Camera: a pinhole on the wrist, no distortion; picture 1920 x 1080 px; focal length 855.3 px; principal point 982.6 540.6 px. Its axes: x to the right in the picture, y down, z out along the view. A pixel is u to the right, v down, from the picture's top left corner.
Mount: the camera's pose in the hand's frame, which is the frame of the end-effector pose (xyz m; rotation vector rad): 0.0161 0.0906 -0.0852 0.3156 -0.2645 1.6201
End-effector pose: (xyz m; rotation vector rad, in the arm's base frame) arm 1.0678 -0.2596 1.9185 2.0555 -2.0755 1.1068
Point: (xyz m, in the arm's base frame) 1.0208 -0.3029 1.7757
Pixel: 1443.0 755.0
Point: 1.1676 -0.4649 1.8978
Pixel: 816.7 172.9
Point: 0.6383 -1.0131 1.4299
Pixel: outside the picture
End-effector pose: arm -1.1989 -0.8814 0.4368 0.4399 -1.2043 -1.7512
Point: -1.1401 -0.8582 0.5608
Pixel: 1803.3 921.7
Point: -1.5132 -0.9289 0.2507
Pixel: 189.4 261.2
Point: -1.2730 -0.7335 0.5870
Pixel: 1299.6 794.8
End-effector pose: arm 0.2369 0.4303 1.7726 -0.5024 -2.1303 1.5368
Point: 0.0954 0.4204 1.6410
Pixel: 1421.5 207.4
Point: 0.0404 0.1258 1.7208
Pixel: 1041.2 624.0
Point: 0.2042 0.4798 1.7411
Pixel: 797.2 263.2
